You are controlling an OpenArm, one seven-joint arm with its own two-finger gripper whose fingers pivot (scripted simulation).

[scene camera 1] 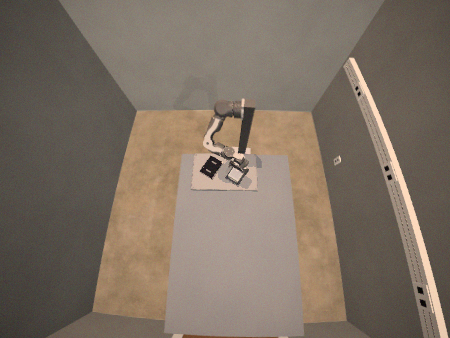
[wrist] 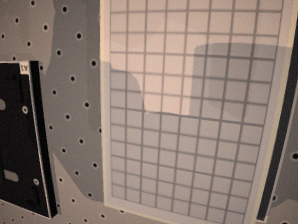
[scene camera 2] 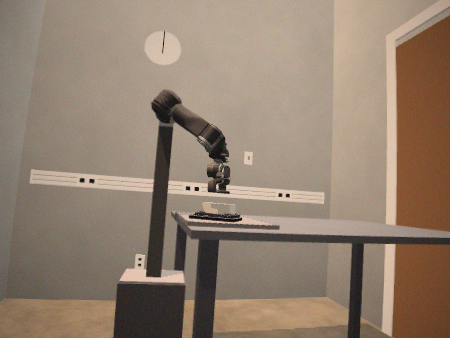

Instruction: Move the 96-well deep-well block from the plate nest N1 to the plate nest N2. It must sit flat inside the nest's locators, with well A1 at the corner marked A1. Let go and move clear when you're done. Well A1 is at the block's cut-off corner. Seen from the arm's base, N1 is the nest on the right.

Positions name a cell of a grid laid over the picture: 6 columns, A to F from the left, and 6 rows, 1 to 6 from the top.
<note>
In view: a deep-well block (wrist: D3) and an arm post (scene camera 2: C3).
</note>
